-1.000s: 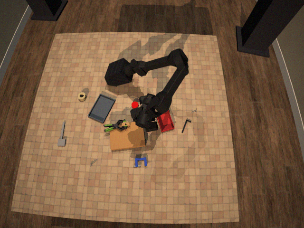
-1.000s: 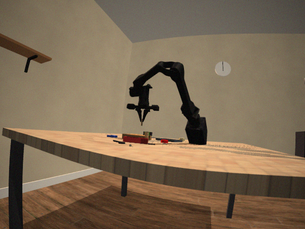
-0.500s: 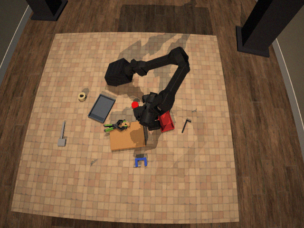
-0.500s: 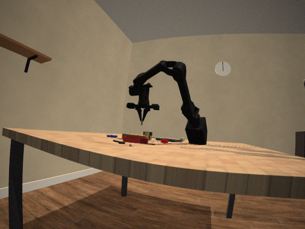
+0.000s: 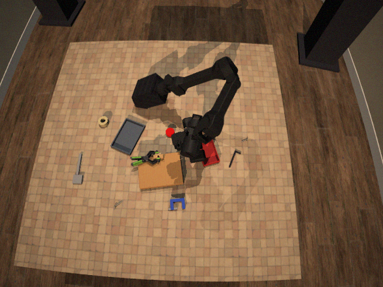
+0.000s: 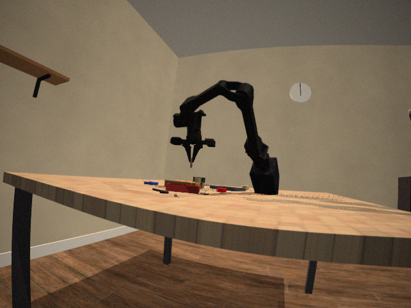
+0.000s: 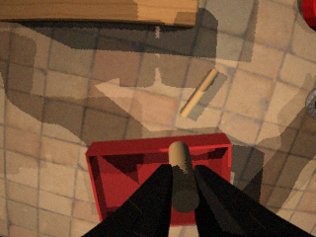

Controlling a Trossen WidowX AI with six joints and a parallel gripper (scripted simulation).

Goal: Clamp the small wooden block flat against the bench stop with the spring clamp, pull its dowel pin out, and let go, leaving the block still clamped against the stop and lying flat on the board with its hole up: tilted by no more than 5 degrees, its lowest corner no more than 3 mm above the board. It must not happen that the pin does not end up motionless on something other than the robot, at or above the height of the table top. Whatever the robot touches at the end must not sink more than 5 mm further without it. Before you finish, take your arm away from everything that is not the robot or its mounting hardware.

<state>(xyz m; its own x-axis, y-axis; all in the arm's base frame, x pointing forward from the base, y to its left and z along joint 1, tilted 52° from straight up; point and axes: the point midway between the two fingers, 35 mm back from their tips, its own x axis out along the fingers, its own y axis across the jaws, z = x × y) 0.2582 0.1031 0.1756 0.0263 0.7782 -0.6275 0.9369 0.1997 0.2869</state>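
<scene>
Right now the red bin is 20 mm behind my hand, 70 mm to the left of it and 150 mm below it. Also, from my hand: dowel pin 40 mm below; then small wooden block 50 mm ahead, 150 mm to the right, 110 mm below; then red knob 90 mm behind, 130 mm to the right, 140 mm below.
</scene>
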